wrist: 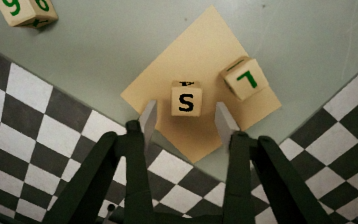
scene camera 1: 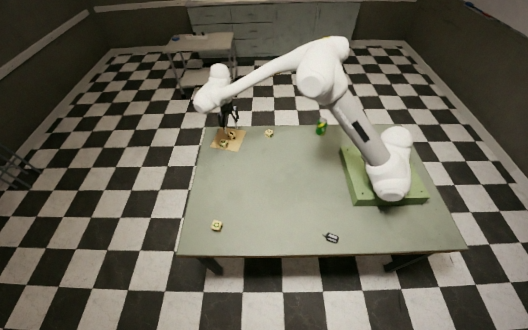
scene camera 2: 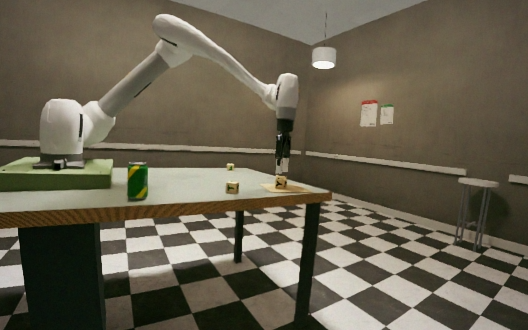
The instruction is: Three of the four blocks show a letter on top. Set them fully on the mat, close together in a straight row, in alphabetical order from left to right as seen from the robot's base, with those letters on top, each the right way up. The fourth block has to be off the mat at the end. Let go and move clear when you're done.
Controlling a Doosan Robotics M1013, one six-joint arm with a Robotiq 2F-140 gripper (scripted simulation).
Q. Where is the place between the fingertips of the gripper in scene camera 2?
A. At 281, 172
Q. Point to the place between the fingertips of the gripper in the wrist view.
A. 186, 110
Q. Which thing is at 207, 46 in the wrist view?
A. A tan mat.
